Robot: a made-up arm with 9 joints.
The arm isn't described. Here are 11 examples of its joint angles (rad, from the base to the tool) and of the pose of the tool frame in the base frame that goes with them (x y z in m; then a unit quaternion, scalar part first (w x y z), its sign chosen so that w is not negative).
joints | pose
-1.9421 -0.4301 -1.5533 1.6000 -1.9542 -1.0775 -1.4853 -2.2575 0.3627 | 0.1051 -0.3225 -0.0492 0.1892 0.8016 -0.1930 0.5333
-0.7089 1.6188 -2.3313 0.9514 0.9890 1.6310 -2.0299 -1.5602 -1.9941 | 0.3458 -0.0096 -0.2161 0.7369 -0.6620 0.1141 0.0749
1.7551 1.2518 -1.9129 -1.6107 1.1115 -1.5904 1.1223 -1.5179 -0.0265 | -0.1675 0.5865 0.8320 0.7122 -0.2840 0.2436 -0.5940
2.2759 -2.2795 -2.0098 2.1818 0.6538 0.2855 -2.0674 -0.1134 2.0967 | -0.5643 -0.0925 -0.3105 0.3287 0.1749 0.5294 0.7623
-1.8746 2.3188 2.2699 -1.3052 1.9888 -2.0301 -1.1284 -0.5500 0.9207 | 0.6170 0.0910 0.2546 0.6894 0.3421 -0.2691 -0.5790
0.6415 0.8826 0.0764 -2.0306 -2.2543 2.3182 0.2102 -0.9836 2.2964 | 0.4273 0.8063 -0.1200 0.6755 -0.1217 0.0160 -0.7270
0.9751 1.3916 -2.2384 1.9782 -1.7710 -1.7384 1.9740 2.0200 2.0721 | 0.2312 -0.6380 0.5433 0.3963 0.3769 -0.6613 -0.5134
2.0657 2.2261 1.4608 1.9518 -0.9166 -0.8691 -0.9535 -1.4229 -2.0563 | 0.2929 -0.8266 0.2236 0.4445 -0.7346 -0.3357 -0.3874
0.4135 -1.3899 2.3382 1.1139 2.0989 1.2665 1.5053 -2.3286 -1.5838 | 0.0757 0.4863 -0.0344 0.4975 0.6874 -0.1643 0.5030
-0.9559 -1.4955 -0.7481 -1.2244 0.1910 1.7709 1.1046 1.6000 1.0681 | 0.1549 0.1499 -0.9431 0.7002 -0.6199 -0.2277 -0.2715
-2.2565 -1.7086 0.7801 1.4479 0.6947 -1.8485 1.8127 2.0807 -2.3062 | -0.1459 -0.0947 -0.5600 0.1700 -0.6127 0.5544 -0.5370
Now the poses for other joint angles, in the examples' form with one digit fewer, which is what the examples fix.
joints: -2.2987 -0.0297 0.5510 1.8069 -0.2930 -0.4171 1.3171 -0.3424 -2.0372
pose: 0.218 -0.500 0.069 0.754 -0.243 0.300 -0.532
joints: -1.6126 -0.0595 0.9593 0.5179 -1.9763 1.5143 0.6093 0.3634 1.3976
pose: 0.098 -0.040 0.108 0.488 0.450 0.659 -0.354
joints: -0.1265 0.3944 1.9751 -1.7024 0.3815 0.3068 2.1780 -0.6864 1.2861
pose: 0.352 -0.067 0.164 0.165 -0.268 0.687 0.656
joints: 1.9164 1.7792 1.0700 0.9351 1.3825 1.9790 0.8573 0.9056 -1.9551
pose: 0.027 -0.559 0.883 0.317 0.385 0.425 0.756
